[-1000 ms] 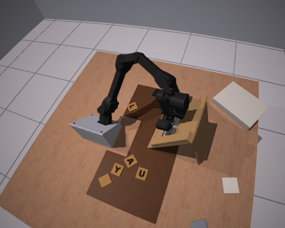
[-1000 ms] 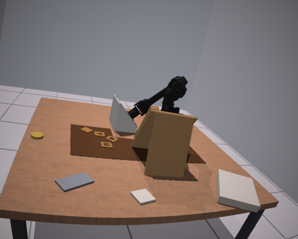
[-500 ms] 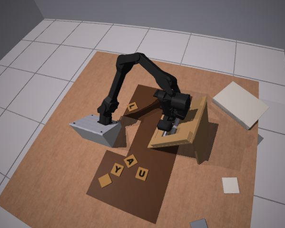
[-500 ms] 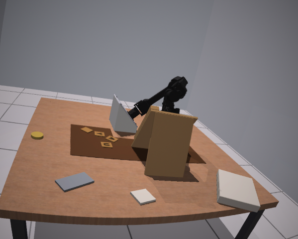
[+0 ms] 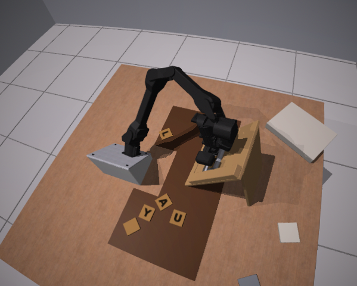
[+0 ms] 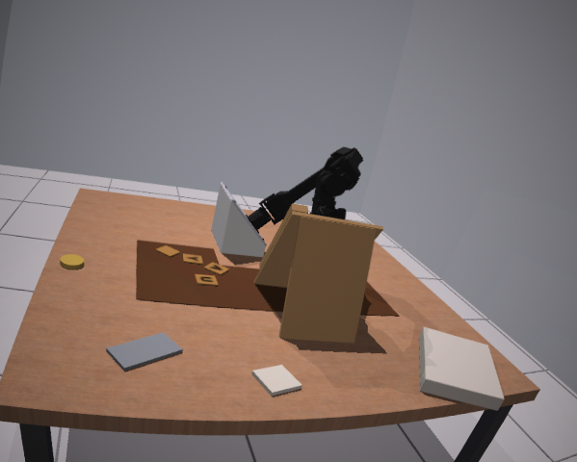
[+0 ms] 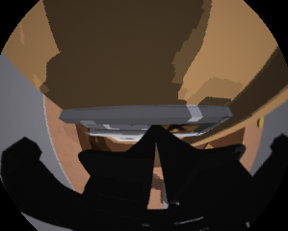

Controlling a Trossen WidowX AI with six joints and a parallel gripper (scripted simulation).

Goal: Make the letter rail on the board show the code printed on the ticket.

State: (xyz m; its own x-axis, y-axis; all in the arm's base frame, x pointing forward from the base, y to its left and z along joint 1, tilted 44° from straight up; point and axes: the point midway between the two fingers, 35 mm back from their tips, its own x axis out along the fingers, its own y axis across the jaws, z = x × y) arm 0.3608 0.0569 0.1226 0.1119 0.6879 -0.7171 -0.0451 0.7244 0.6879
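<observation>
My gripper tip is 50 mm past the white ticket, 50 mm to the right of it and 90 mm above it. Round my gripper tip: dark brown mat 160 mm behind, 100 mm to the right, 160 mm below; then small white pad 380 mm ahead, 130 mm to the right, 150 mm below; then blank tile 210 mm behind, 390 mm to the right, 150 mm below.
</observation>
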